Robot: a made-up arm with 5 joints.
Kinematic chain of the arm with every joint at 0, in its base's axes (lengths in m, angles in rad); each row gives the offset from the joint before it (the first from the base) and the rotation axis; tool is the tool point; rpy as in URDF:
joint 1: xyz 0.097 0 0.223 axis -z
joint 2: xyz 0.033 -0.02 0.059 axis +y
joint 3: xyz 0.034 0 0.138 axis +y
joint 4: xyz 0.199 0 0.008 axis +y
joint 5: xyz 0.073 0.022 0 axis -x
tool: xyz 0 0 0 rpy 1.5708 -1.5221 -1.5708
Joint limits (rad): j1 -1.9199..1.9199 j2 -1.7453..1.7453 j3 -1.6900..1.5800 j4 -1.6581..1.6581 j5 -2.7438..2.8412
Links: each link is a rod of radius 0.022 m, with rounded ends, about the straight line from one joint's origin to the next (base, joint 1, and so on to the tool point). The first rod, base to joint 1, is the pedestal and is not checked.
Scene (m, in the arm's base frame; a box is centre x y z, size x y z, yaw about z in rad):
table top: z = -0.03
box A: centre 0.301 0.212 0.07 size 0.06 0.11 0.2 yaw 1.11
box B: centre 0.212 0.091 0 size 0.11 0.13 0.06 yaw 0.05
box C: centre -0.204 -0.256 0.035 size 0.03 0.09 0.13 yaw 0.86
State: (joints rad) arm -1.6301 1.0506 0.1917 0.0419 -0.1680
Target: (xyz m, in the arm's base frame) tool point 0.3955 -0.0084 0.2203
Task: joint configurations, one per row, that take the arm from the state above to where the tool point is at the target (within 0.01 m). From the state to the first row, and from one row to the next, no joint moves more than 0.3 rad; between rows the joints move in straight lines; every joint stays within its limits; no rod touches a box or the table.
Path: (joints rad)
1: -1.5948 0.8005 0.1504 -0.0155 0.0135
2: -1.5595 0.5504 0.1091 -0.0728 0.1950
3: -1.5241 0.3003 0.0678 -0.1302 0.3765
4: -1.4888 0.0501 0.0265 -0.1876 0.5580
5: -1.4535 -0.2000 -0.0148 -0.2449 0.7395
6: -1.4182 -0.4501 -0.0561 -0.3023 0.9210
7: -1.1276 -0.3067 0.0478 -0.1990 0.7032
8: -0.8370 -0.1634 0.1517 -0.0957 0.4854
9: -0.5464 -0.0200 0.2555 0.0076 0.2676
10: -0.2558 0.1233 0.3594 0.1108 0.0498
11: 0.0348 0.2667 0.4633 0.2141 -0.1680

